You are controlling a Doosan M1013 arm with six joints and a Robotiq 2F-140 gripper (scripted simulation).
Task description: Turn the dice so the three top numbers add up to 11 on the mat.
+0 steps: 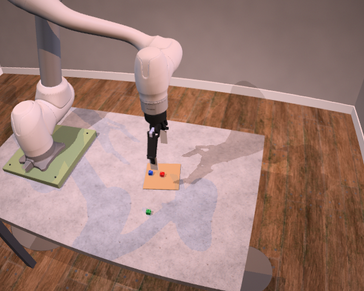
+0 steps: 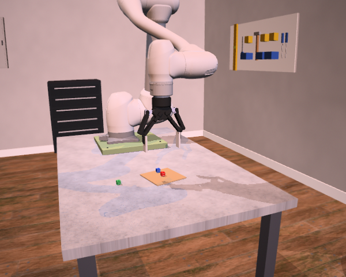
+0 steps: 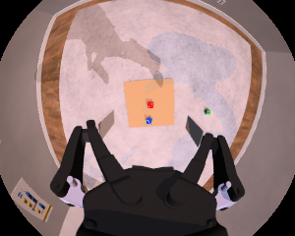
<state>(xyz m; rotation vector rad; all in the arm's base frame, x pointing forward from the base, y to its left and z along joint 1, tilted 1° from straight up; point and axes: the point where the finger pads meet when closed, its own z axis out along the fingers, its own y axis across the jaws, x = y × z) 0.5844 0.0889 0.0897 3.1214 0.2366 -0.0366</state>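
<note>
Right now the green die is 190 mm to the right of my hand, 120 mm below it and 20 mm ahead of it. From my hand the other things lie so: red die (120 mm below); orange mat (130 mm below); blue die (120 mm below, 50 mm behind, 10 mm to the right).
</note>
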